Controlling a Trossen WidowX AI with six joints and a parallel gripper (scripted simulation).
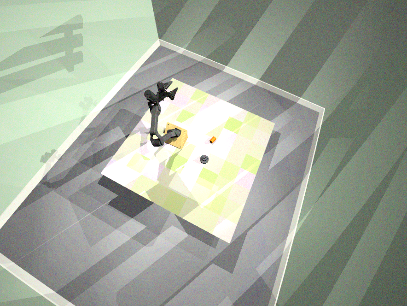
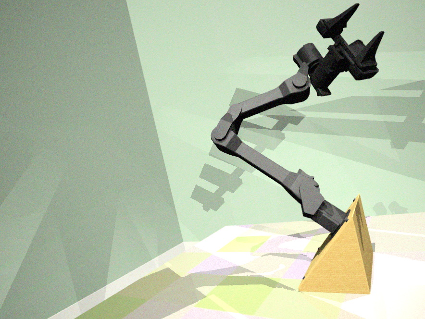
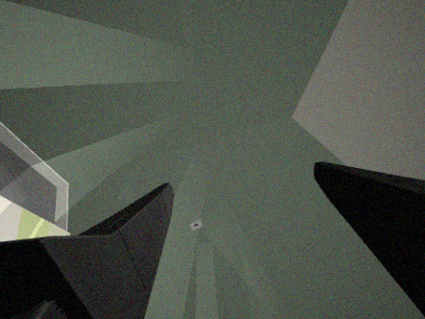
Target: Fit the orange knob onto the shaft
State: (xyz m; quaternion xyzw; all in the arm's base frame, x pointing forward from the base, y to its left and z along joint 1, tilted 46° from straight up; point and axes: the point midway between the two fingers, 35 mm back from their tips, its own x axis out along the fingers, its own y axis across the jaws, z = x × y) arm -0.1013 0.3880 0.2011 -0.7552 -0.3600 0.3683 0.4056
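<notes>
Right now my gripper tip is 540 mm above the orange knob, 380 mm short of it and 20 mm to the left of it. Round my gripper tip: dark round pedestal (530 mm below, 390 mm ahead, 240 mm to the right).
</notes>
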